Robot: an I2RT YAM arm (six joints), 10 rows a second.
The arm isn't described. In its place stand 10 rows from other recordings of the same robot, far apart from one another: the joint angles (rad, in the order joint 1, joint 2, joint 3, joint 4, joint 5, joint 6), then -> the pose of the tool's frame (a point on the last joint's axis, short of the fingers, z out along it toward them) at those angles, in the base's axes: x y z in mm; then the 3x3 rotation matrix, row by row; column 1 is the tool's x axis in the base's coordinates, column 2 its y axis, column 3 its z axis.
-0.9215 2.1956 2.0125 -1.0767 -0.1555 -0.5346 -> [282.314, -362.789, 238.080], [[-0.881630, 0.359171, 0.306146], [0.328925, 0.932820, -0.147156], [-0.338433, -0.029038, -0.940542]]
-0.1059 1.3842 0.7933 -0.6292 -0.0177 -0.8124 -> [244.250, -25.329, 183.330], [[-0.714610, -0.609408, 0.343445], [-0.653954, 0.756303, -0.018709], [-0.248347, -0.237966, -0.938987]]
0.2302 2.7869 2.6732 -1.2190 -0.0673 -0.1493 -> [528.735, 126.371, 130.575], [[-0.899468, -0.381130, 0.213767], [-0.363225, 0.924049, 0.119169], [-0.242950, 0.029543, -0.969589]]
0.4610 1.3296 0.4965 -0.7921 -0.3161 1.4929 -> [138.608, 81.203, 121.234], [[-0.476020, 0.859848, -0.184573], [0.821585, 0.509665, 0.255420], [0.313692, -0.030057, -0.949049]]
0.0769 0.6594 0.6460 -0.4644 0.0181 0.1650 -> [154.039, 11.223, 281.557], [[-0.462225, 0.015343, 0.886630], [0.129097, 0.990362, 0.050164], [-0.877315, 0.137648, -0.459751]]
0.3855 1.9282 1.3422 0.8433 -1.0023 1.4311 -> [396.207, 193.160, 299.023], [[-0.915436, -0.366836, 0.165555], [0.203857, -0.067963, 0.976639], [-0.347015, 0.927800, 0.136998]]
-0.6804 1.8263 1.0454 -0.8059 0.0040 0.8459 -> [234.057, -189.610, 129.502], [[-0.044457, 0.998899, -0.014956], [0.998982, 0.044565, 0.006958], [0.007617, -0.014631, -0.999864]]
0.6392 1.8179 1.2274 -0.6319 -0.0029 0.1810 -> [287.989, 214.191, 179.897], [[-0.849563, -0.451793, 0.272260], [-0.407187, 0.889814, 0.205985], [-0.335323, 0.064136, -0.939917]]
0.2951 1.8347 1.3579 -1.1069 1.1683 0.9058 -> [328.075, 65.492, 221.292], [[-0.688922, 0.675533, 0.262758], [0.112760, 0.457977, -0.881784], [-0.716011, -0.577851, -0.391684]]
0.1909 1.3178 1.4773 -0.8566 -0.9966 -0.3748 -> [247.485, 78.272, 407.326], [[-0.317461, -0.914842, 0.249566], [-0.263873, 0.338010, 0.903394], [-0.910818, 0.220939, -0.348707]]
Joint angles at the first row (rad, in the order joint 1, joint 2, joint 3, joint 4, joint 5, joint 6):
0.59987, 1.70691, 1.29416, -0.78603, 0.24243, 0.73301
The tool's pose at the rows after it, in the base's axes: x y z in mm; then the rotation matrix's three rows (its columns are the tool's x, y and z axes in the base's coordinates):
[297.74, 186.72, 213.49], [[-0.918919, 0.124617, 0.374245], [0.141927, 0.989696, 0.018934], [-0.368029, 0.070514, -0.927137]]
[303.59, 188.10, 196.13], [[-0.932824, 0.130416, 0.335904], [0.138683, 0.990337, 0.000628], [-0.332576, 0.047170, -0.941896]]
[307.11, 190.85, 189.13], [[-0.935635, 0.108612, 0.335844], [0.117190, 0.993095, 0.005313], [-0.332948, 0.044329, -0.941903]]
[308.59, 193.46, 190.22], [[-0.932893, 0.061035, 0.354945], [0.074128, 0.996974, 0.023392], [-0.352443, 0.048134, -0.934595]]
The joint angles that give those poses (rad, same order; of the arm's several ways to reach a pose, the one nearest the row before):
0.57927, 1.75992, 1.29413, -0.76923, 0.19017, 0.68570
0.57279, 1.81259, 1.29417, -0.76086, 0.18254, 0.68494
0.57354, 1.83547, 1.29415, -0.73567, 0.17872, 0.66356
0.57698, 1.83469, 1.29412, -0.70971, 0.17491, 0.61857

